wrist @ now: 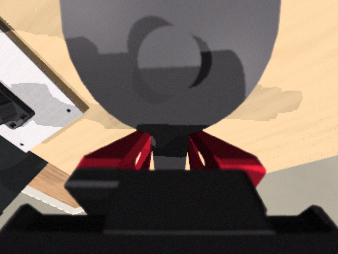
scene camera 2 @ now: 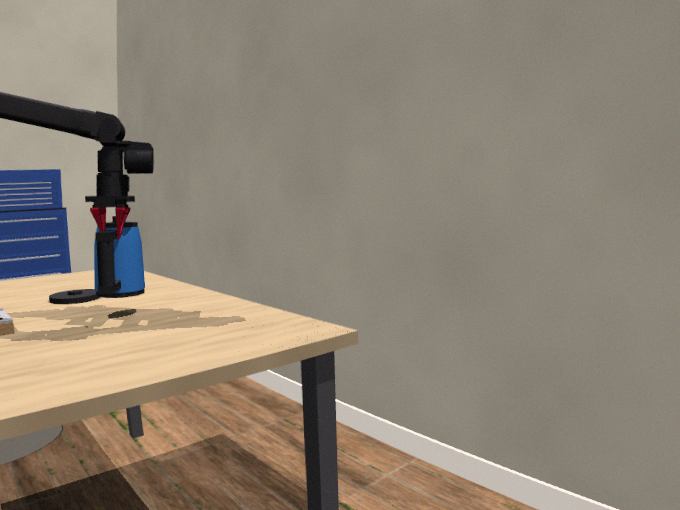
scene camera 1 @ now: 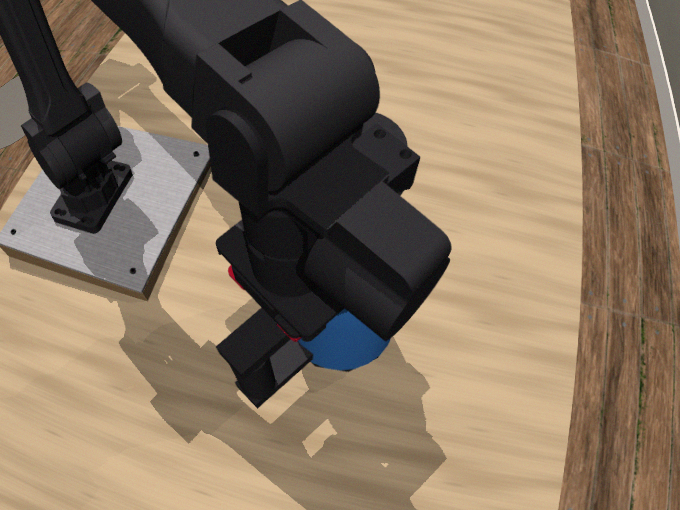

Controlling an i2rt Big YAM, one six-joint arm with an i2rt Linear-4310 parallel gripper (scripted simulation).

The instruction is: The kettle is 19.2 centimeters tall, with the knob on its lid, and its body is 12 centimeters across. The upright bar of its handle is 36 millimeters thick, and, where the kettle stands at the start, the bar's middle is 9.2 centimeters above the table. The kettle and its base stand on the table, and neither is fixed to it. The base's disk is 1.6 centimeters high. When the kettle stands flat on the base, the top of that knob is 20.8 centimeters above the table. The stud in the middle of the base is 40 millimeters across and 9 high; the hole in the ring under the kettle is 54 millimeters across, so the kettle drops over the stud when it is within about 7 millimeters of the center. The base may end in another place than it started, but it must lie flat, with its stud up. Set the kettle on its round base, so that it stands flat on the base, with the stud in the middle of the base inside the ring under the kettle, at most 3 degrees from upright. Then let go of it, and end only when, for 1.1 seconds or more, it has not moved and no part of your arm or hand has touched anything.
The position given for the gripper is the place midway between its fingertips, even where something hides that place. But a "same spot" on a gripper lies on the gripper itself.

gripper: wrist 169, 126; scene camera 2; scene camera 1
same spot on gripper: [scene camera 1: 233, 273] = [scene camera 2: 94, 203]
